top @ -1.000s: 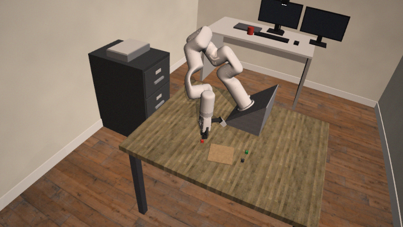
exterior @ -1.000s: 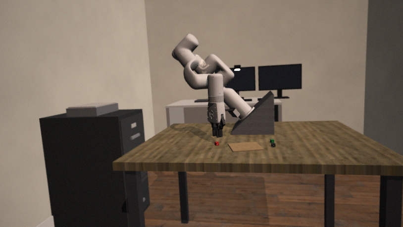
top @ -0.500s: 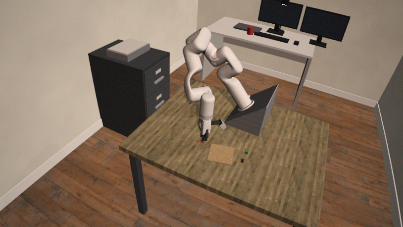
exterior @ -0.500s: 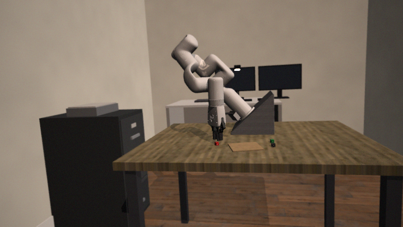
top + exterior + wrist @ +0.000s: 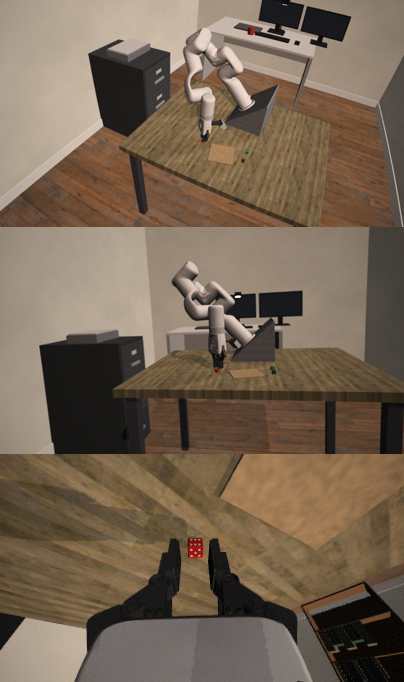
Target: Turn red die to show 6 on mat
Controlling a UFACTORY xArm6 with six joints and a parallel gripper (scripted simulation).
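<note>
My gripper is now 3 cm above the red die, 1 cm to the left of it and 1 cm short of it. Also, from my hand: tan mat 13 cm to the left, 5 cm ahead, 4 cm below; then black die 26 cm to the left, 5 cm ahead, 3 cm below; then green die 26 cm to the left, 3 cm below, 3 cm behind.
</note>
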